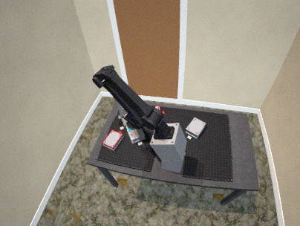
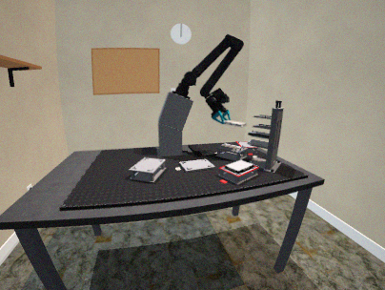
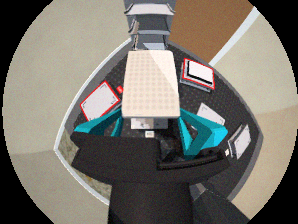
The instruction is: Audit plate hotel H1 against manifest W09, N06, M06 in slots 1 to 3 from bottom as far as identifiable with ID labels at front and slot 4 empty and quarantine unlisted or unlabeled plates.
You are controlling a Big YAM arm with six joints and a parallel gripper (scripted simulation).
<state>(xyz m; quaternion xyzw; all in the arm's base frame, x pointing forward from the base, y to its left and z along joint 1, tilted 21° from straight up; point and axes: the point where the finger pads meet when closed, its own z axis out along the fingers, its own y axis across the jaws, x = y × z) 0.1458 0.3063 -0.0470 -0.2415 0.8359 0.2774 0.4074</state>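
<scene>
The white well plate is 5 cm ahead of my hand and 4 cm to the left of it.
</scene>
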